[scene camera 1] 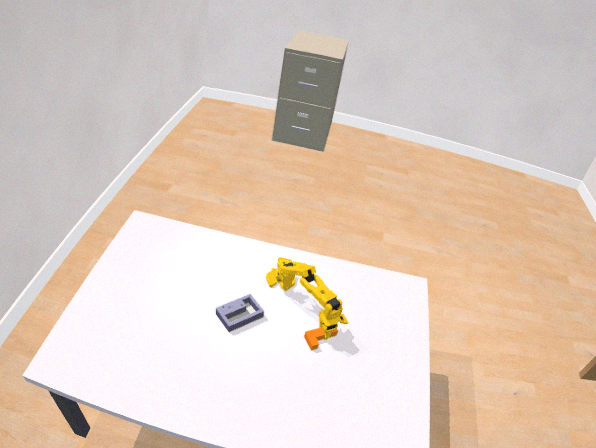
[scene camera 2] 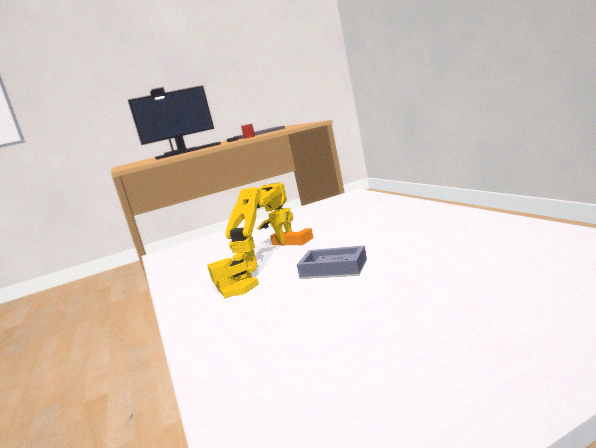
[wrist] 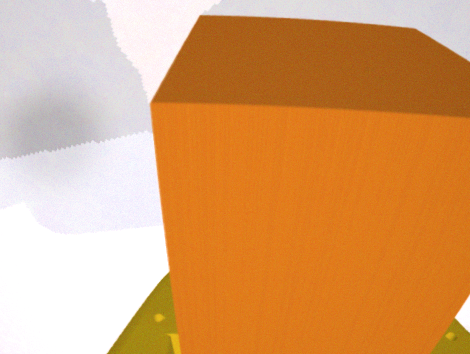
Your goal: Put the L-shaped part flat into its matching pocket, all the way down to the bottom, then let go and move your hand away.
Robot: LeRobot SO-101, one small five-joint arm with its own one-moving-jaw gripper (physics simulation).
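Pixels of known places: end effector, tool point: (scene camera 1: 321,331) (scene camera 2: 284,242) (wrist: 203,284); arm's base, origin of the base link: (scene camera 1: 279,284) (scene camera 2: 245,284).
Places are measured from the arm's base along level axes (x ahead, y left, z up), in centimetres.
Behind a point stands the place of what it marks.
Observation:
The orange L-shaped part (scene camera 1: 312,339) @[y 15.8, x 23.8, z 3.1 cm] (scene camera 2: 301,237) @[y 13.0, x 21.4, z 2.3 cm] (wrist: 310,200) lies flat at table height; whether it touches the table cannot be told. My gripper (scene camera 1: 328,334) (scene camera 2: 284,240) (wrist: 307,320) points down and is shut on one leg of it, with a jaw on each side in the wrist view. The part hides the jaw tips there. The corner and other leg stick out toward the tray side. The grey-blue tray with the L-shaped pocket (scene camera 1: 246,324) @[y -6.8, x 22.0, z 0.4 cm] (scene camera 2: 330,269) @[y -13.9, x 16.4, z 1.9 cm] stands apart from the part, left of it in scene view 1. Its pocket is empty and does not show in the wrist view.
The white table (scene camera 1: 165,350) @[y -29.1, x 40.8, z 0.0 cm] (scene camera 2: 350,350) @[y -41.2, x 5.1, z 0.0 cm] carries the yellow arm's base (scene camera 1: 285,280) @[y 2.3, x 4.9, z 8.0 cm] (scene camera 2: 237,280) @[y 1.0, x -1.3, z 1.2 cm], behind and to the right of the tray in scene view 1. A filing cabinet (scene camera 1: 305,100) and a desk with a monitor (scene camera 2: 171,115) stand beyond the table.

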